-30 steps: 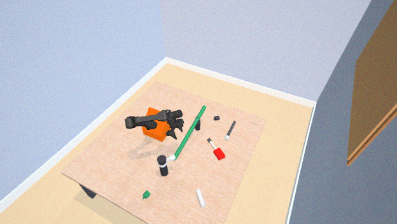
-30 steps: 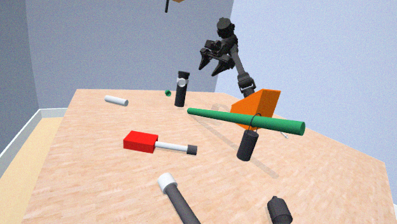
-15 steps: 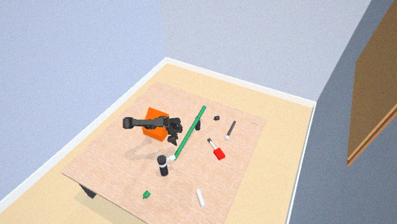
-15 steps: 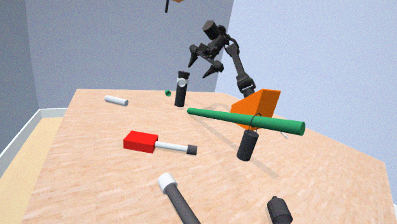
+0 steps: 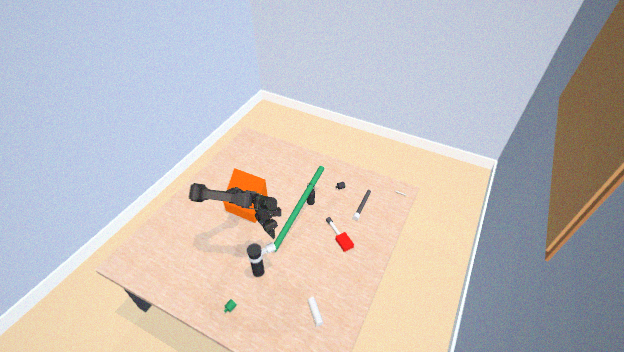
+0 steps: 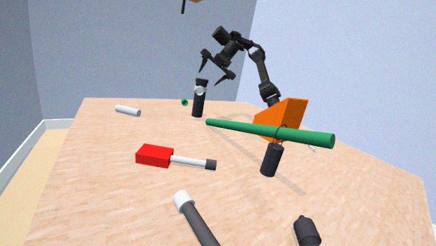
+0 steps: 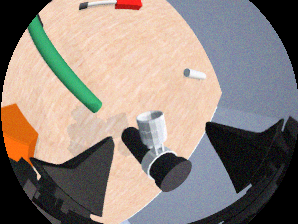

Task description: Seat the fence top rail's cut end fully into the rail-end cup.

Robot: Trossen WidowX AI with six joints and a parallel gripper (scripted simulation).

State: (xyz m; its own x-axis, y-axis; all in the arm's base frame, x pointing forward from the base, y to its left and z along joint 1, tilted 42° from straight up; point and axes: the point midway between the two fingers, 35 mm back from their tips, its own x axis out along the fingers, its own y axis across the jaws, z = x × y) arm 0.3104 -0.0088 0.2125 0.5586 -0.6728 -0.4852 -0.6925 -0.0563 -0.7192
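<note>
Now: gripper tip 60 mm above the white rail-end cup, 40 mm to the left of it and 10 mm short of it. Round my gripper tip: small green piece 330 mm to the right, 200 mm below, 10 mm behind; red-headed tool 320 mm to the left, 200 mm below, 180 mm ahead; white cylinder 330 mm ahead, 200 mm below, 120 mm to the right.
</note>
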